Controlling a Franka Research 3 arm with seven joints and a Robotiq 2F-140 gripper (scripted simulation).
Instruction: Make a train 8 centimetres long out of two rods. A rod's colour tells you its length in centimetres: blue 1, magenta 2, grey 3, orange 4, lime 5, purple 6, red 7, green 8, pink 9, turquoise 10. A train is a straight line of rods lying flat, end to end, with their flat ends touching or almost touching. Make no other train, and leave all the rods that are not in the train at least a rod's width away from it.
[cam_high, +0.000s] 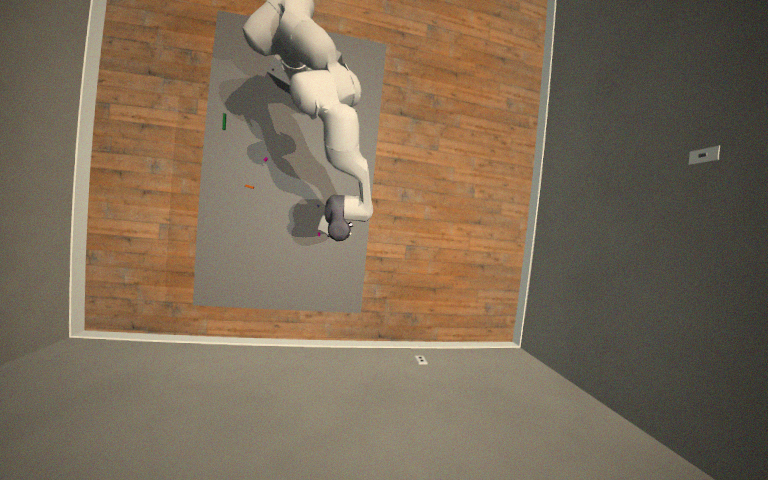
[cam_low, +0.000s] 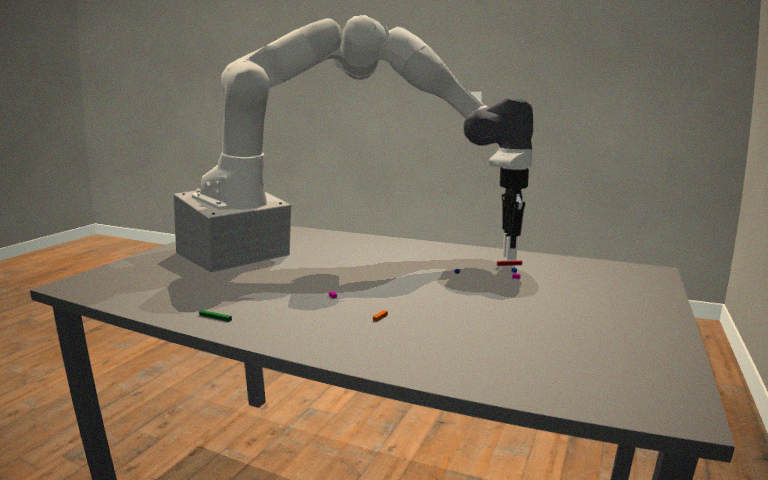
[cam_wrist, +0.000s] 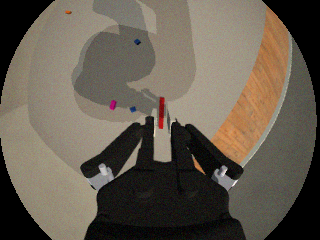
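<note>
The red rod is 5 cm below my hand. From my hand the other things lie so: orange rod (49 cm to the right, 13 cm behind, 5 cm below); green rod (67 cm to the right, 43 cm behind, 5 cm below).
</note>
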